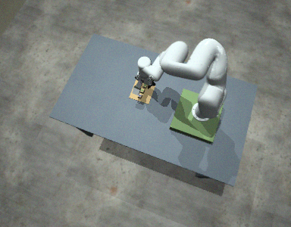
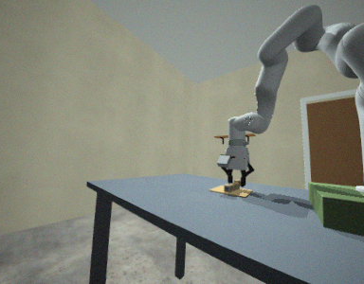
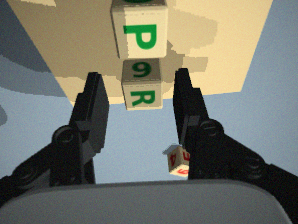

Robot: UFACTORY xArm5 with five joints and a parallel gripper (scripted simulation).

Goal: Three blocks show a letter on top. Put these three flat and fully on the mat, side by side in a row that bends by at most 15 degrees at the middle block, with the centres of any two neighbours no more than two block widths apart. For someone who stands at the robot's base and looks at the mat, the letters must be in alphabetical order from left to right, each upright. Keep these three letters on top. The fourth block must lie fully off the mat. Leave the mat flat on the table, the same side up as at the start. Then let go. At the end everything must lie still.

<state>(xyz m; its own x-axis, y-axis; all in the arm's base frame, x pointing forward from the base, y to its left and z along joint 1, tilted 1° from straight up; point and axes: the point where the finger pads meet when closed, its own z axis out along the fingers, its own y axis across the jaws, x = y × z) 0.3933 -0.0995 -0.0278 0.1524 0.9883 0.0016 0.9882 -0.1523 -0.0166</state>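
The block is 1 cm ahead of my hand, 4 cm to the left of it and 2 cm below it. Also, from my hand: mat 1 cm ahead, 4 cm to the left, 4 cm below.
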